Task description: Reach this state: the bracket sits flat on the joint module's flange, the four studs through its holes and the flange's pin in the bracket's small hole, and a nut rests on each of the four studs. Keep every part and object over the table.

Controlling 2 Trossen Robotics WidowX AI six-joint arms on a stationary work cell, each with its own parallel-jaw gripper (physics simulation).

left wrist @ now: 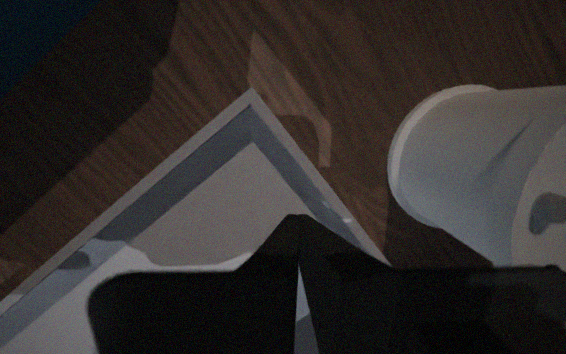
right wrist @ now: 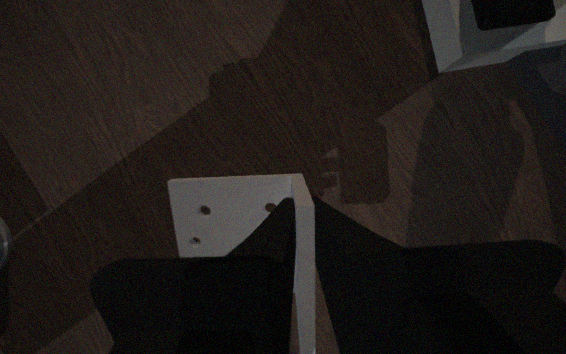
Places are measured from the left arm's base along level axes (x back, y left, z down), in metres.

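Pixels of known places: left gripper, fingertip midpoint: [left wrist: 296, 224]; right gripper, fingertip midpoint: [right wrist: 299, 206].
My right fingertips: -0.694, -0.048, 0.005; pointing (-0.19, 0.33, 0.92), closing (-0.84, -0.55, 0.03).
For each thing: its middle in the pictures, then the offset to it from my right fingertips, as dx, dy, dz. "*": a spot on its surface instead.
- joint module, body centre: [left wrist: 538, 182] +0.281, +0.137, +0.068
- white L-shaped bracket, body centre: [right wrist: 234, 256] +0.040, -0.002, +0.005
- pale tray, surface spot: [left wrist: 252, 97] * +0.333, +0.213, +0.089
- blue object, surface spot: [left wrist: 30, 30] * +0.368, +0.264, +0.080
The joint module [left wrist: 450, 150] is a pale rounded body at the right of the left wrist view. Part of its flange [left wrist: 542, 160] shows at the edge, with a small dark mark on it; no studs can be made out. My left gripper [left wrist: 296, 224] is shut and empty, in front of the tray's corner and left of the module. The white L-shaped bracket [right wrist: 235, 195] is in my right gripper [right wrist: 299, 206], which is shut on its upright plate. Its other plate, with three holes showing, extends left; the finger hides part of it. No nuts can be made out.
A pale tray [left wrist: 252, 97] [right wrist: 443, 52] has raised walls; it stands at lower left in the left wrist view and upper right in the right wrist view, with a black shape [right wrist: 515, 12] over it. Part of a blue object [left wrist: 30, 30] shows at upper left. Shadows cross the wooden table.
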